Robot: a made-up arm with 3 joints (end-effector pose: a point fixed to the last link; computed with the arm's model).
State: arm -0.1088 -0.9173 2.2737
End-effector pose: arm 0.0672 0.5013 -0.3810 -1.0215 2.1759 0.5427
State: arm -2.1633 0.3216 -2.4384
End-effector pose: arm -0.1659 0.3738 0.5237 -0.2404 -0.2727 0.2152
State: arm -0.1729 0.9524 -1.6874
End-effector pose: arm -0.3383 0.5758 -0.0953 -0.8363 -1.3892 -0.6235
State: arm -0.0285 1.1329 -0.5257
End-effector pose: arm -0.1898 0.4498 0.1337 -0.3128 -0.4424 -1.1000
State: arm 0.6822 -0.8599 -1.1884
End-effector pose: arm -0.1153 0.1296 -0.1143 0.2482 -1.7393 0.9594
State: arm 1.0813 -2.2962 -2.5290
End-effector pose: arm 0.4251 0.2788 -0.0569 -1.7904 1.1828 -2.0255
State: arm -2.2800 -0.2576 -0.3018
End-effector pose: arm 0.1473 0.2914 0.0603 0.2928 1.9656 0.0842
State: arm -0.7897 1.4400 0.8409
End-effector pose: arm -0.0960 0.1148 0.1145 0.0405 1.3146 -1.5835
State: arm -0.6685 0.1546 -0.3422
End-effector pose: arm -0.0558 0.3126 0.2173 -0.0752 0.3256 -0.1359
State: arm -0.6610 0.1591 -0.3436
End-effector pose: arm -0.0576 0.3130 0.2173 -0.0769 0.3167 -0.1400
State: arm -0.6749 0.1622 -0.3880
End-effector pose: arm -0.0676 0.3154 0.2236 -0.0825 0.2863 -0.1403
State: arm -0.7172 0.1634 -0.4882
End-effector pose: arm -0.0879 0.3202 0.2377 -0.0928 0.2285 -0.1349
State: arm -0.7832 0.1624 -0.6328
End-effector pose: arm -0.1162 0.3264 0.2571 -0.1057 0.1501 -0.1235
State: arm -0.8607 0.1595 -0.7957
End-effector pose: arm -0.1468 0.3325 0.2776 -0.1175 0.0649 -0.1079
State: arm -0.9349 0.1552 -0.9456
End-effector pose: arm -0.1737 0.3367 0.2953 -0.1254 -0.0107 -0.0915
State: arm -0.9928 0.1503 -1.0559
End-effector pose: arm -0.1921 0.3388 0.3081 -0.1284 -0.0630 -0.0781
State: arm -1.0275 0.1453 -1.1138
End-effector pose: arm -0.2003 0.3390 0.3153 -0.1275 -0.0861 -0.0697
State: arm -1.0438 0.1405 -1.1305
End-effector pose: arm -0.2009 0.3381 0.3185 -0.1244 -0.0866 -0.0654
